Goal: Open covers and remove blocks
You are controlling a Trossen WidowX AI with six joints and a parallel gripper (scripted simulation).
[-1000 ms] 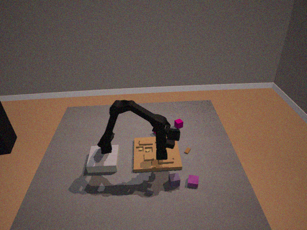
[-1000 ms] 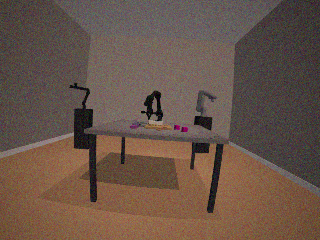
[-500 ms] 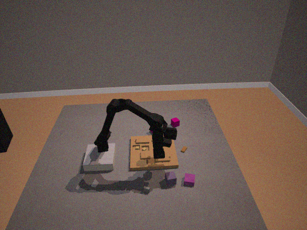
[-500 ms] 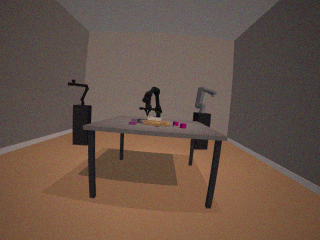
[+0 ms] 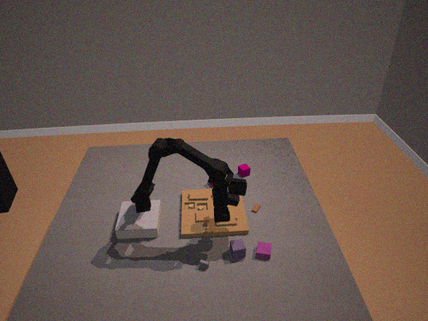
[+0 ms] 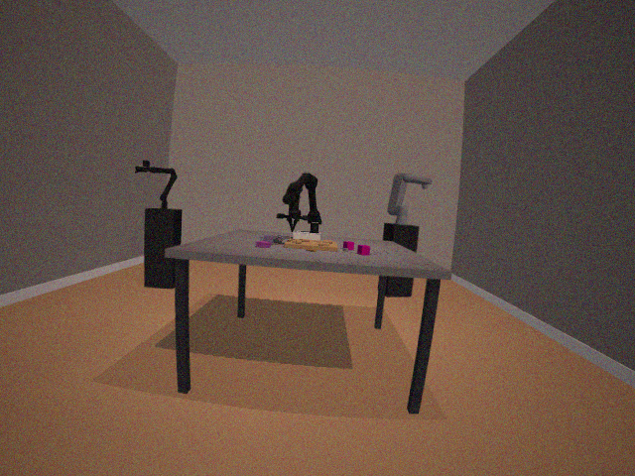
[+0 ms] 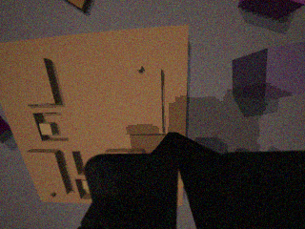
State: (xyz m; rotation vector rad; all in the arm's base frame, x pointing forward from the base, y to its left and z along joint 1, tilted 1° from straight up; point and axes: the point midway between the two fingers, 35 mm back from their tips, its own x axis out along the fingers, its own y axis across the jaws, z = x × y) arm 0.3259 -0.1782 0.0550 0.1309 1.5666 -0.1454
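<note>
The tan puzzle board lies 10 mm behind my gripper tip, 130 mm to the left of it and 60 mm below it. From my gripper tip the other things lie so: small tan piece 200 mm ahead, 90 mm to the left, 70 mm below; small grey piece 110 mm behind, 170 mm to the right, 60 mm below; purple block 40 mm ahead, 140 mm to the right, 50 mm below.
</note>
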